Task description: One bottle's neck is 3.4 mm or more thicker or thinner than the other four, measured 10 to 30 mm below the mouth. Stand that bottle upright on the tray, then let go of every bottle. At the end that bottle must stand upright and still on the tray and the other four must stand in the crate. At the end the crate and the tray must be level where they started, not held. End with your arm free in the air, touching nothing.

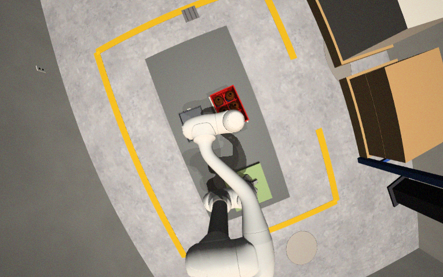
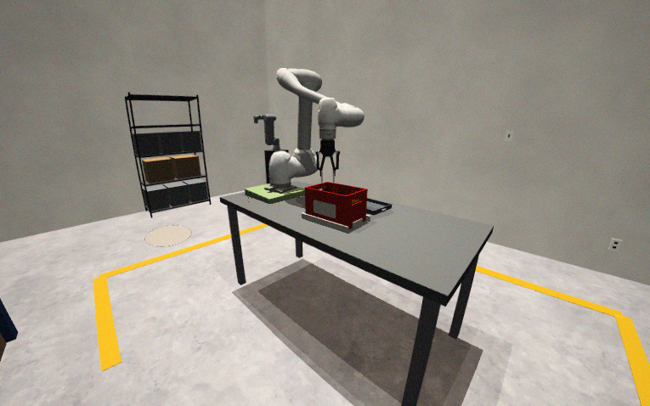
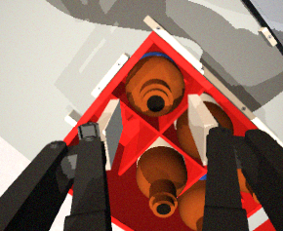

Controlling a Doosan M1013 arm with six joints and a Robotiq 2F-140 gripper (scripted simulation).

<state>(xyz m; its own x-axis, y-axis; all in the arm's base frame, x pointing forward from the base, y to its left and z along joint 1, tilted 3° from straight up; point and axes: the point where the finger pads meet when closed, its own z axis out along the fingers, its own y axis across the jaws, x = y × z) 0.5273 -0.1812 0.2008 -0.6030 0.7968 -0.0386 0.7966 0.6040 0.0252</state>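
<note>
The red crate lies 13 cm below my hand, 8 cm ahead of it and 6 cm to the right of it. Round my hand: dark grey tray (24 cm to the left, 21 cm below, 14 cm ahead).
</note>
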